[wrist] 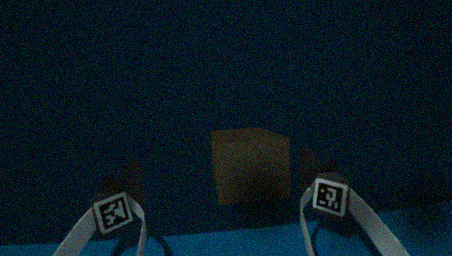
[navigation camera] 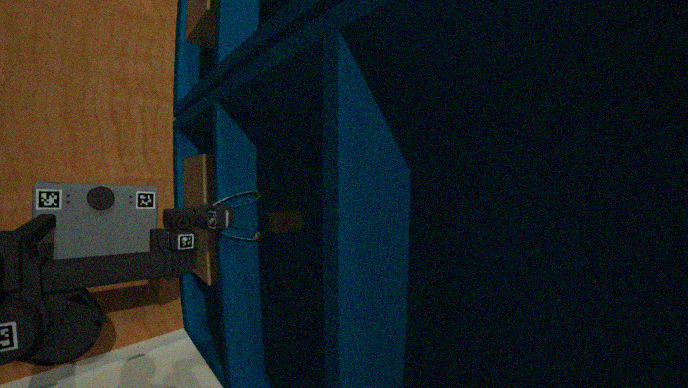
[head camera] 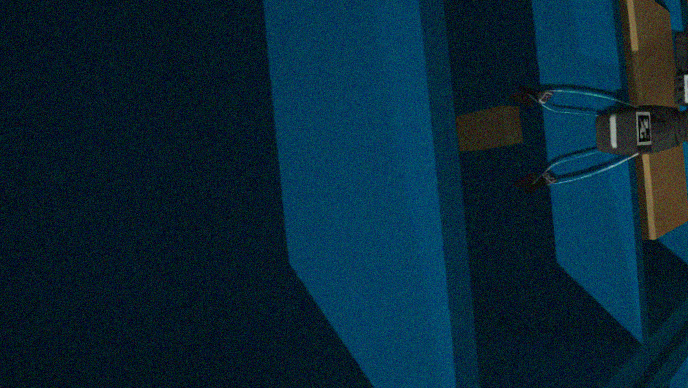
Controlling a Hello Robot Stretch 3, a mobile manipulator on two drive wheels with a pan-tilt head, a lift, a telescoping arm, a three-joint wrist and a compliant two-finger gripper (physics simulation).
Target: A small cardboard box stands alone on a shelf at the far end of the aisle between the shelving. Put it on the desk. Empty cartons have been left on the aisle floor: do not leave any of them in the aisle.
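Seen in the pictures: gripper, fingertip midpoint: [wrist: 221, 171] [navigation camera: 274, 214] [head camera: 512, 141]; robot's base, origin of the base link: [navigation camera: 101, 196].
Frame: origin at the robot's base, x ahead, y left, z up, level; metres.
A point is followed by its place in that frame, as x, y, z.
Observation:
The small cardboard box [head camera: 490, 129] {-0.039, -0.441, 0.584} [navigation camera: 286, 221] {-0.039, -0.446, 0.583} [wrist: 252, 167] {-0.043, -0.414, 0.562} stands in a dark bay of the blue shelving [head camera: 350, 150] {-0.008, -0.346, 0.991} [navigation camera: 372, 200] {0.047, -0.330, 0.991}. My gripper [head camera: 526, 139] {-0.018, -0.416, 0.560} [navigation camera: 261, 215] {-0.018, -0.416, 0.560} [wrist: 221, 171] {-0.018, -0.416, 0.560} is open, its two fingers apart and reaching into that bay. The box is in front of the fingers, mostly beyond the tips, and neither finger is seen touching it. In the wrist view it shows between the fingers, closer to the right one. Its lower part is dark there. The desk and the empty cartons on the aisle floor cannot be made out.
A larger brown box [head camera: 667, 200] {0.104, -0.269, 0.248} [navigation camera: 196, 172] {0.103, -0.269, 0.273} is in the neighbouring shelf level, behind my wrist. Another brown box [navigation camera: 202, 27] {0.650, -0.260, 0.225} shows at the top of the navigation view. My grey base [navigation camera: 100, 225] {-0.085, 0.000, 0.159} stands on the wooden floor [navigation camera: 100, 75] {0.449, 0.028, 0.000} beside the shelving. A pale surface [navigation camera: 160, 360] {-0.610, -0.167, 0.163} lies at the bottom.

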